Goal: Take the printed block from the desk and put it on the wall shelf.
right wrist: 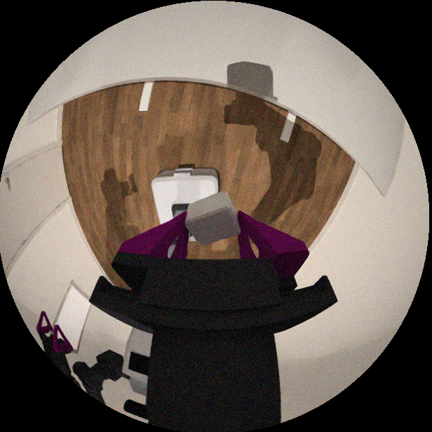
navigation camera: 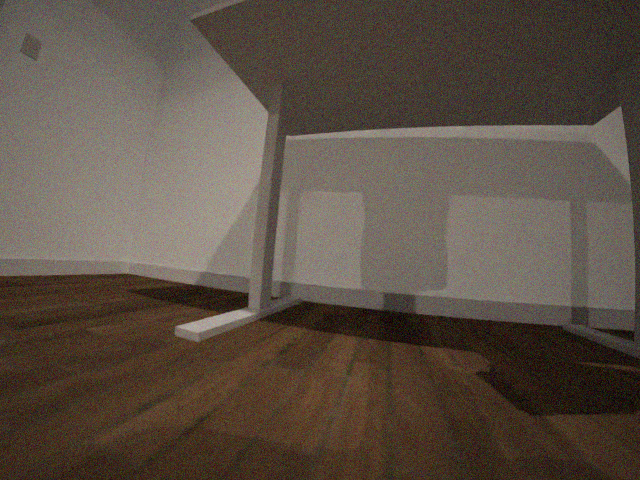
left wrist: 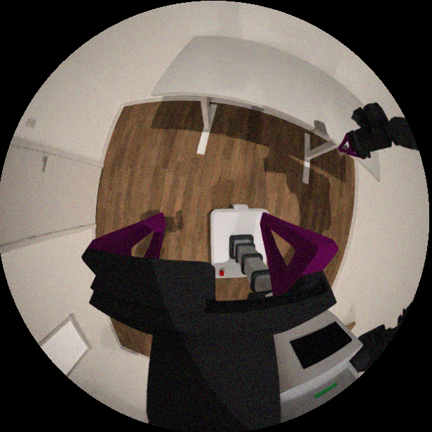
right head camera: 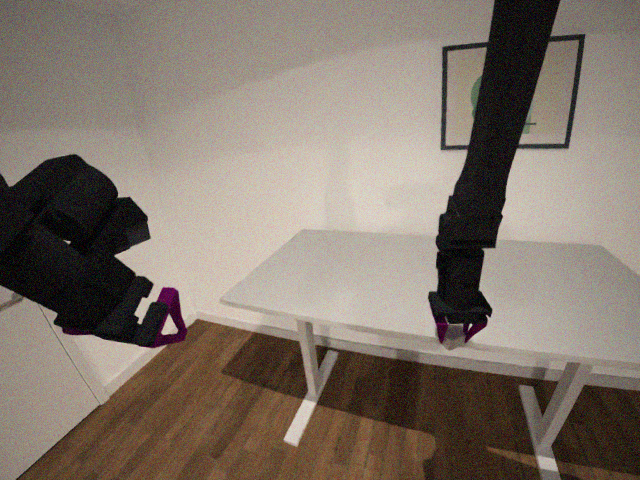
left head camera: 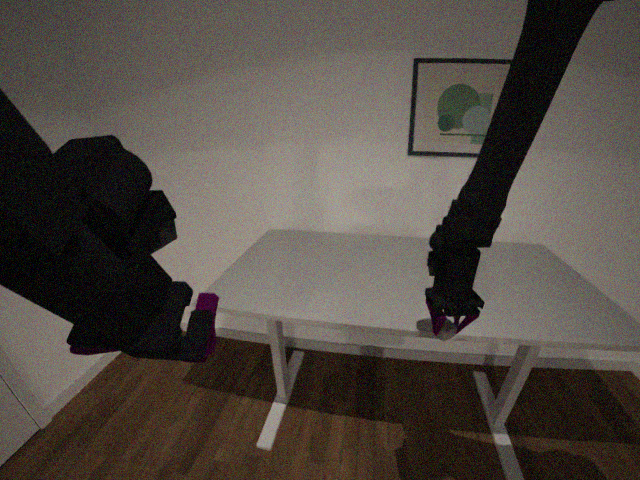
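The light grey printed block [left head camera: 446,331] [right head camera: 453,337] [right wrist: 212,218] is between the purple fingers of my right gripper [left head camera: 448,332] [right head camera: 455,338] [left wrist: 345,148] [right wrist: 212,216], which is shut on it. The block sits tilted in the fingers and overlaps the front edge of the white desk [left head camera: 320,273] [right head camera: 336,279] [left wrist: 225,65] [right wrist: 150,50] in both head views. My left gripper [left head camera: 142,353] [right head camera: 121,338] [left wrist: 212,217] [right wrist: 48,317] is wide open and empty, left of the desk. The wall shelf does not show in these views.
A framed picture [left head camera: 412,108] [right head camera: 443,98] hangs on the wall behind the desk, partly hidden by my right arm. Desk legs [left head camera: 279,361] [right head camera: 308,361] [navigation camera: 266,206] stand on the wooden floor [left head camera: 330,428] [navigation camera: 310,403]. The white robot base [left wrist: 222,225] [right wrist: 167,192] shows below in both wrist views.
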